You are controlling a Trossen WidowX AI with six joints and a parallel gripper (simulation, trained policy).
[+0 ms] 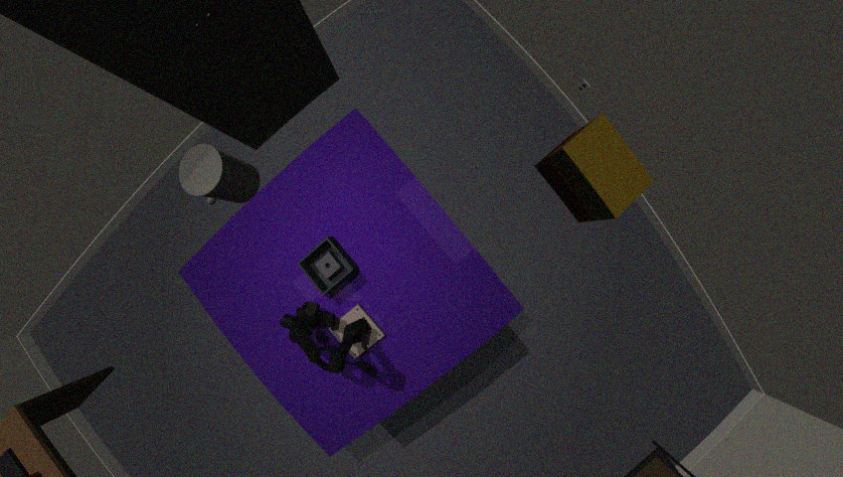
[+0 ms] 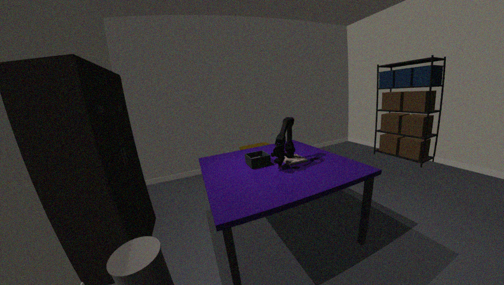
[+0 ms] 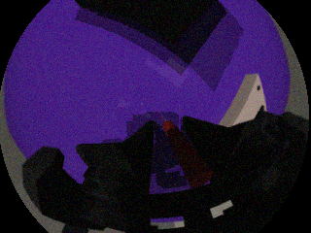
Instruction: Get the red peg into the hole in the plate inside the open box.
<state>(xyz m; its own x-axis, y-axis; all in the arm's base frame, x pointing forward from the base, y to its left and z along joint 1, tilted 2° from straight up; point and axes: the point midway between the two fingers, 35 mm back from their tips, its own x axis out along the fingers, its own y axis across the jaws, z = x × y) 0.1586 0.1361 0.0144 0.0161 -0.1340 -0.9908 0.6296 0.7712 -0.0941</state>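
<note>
Now: the red peg 10 mm behind my gripper tip and 30 mm above it. From my gripper tip the other things lie so: dark box 170 mm ahead, 160 mm to the right, 20 mm above; light grey plate 170 mm ahead, 160 mm to the right, 40 mm above.
</note>
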